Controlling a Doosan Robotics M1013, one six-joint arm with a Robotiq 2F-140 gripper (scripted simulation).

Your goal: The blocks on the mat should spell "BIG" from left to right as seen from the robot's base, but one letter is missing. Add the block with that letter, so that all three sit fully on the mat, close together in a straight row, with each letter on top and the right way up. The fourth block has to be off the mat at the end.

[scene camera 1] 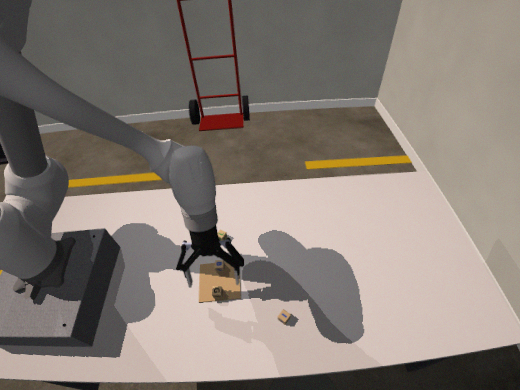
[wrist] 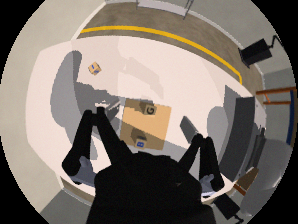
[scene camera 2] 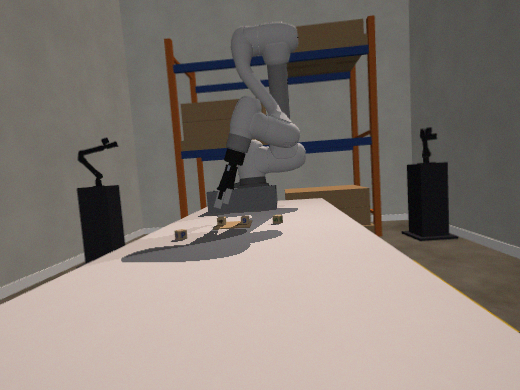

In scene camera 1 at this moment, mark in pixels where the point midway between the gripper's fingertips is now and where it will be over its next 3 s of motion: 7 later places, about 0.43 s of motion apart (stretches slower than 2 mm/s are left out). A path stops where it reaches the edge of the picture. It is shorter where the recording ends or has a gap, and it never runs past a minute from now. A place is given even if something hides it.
The gripper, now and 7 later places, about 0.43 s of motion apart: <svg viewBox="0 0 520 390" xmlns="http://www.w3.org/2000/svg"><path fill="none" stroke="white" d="M214 283L249 294L282 308L284 309L283 306L285 302L285 305L284 308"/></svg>
